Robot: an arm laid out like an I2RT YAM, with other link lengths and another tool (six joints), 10 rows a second.
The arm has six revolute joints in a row. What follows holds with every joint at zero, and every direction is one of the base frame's. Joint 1 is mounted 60.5 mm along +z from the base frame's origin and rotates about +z. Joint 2 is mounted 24.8 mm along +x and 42.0 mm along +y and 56.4 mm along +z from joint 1 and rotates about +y. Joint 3 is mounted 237.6 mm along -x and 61.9 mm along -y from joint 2 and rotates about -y. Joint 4 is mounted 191.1 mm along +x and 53.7 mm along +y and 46.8 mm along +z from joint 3 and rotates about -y. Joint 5 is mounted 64.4 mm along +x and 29.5 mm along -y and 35.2 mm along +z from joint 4 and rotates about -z. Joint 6 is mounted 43.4 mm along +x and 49.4 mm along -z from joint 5 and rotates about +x. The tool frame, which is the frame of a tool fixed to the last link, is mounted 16.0 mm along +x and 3.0 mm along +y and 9.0 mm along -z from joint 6; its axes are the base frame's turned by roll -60.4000, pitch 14.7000 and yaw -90.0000 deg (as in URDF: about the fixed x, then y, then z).
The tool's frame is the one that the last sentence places.
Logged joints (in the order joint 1, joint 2, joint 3, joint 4, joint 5, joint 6), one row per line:
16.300 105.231 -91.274 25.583 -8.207 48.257
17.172 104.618 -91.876 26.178 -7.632 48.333
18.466 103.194 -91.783 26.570 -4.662 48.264
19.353 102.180 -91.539 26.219 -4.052 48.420
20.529 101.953 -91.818 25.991 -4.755 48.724
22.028 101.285 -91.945 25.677 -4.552 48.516
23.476 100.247 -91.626 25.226 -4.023 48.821
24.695 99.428 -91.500 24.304 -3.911 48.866
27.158 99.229 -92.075 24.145 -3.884 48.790
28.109 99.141 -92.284 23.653 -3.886 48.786
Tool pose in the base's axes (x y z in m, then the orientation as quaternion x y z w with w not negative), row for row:
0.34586 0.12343 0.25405 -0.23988 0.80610 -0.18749 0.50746
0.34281 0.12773 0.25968 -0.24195 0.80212 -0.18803 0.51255
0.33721 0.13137 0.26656 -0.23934 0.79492 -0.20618 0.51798
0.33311 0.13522 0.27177 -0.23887 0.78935 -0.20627 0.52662
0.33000 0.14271 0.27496 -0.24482 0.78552 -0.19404 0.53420
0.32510 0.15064 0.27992 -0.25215 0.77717 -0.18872 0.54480
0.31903 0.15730 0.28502 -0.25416 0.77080 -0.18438 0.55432
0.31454 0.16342 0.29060 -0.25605 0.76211 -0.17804 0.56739
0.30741 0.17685 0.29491 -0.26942 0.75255 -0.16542 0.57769
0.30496 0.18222 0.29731 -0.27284 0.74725 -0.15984 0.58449
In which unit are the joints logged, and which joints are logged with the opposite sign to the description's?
The joints are logged in degrees. Opposite sign: joint 3, joint 4.
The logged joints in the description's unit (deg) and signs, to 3 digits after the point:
16.300 105.231 91.274 -25.583 -8.207 48.257
17.172 104.618 91.876 -26.178 -7.632 48.333
18.466 103.194 91.783 -26.570 -4.662 48.264
19.353 102.180 91.539 -26.219 -4.052 48.420
20.529 101.953 91.818 -25.991 -4.755 48.724
22.028 101.285 91.945 -25.677 -4.552 48.516
23.476 100.247 91.626 -25.226 -4.023 48.821
24.695 99.428 91.500 -24.304 -3.911 48.866
27.158 99.229 92.075 -24.145 -3.884 48.790
28.109 99.141 92.284 -23.653 -3.886 48.786

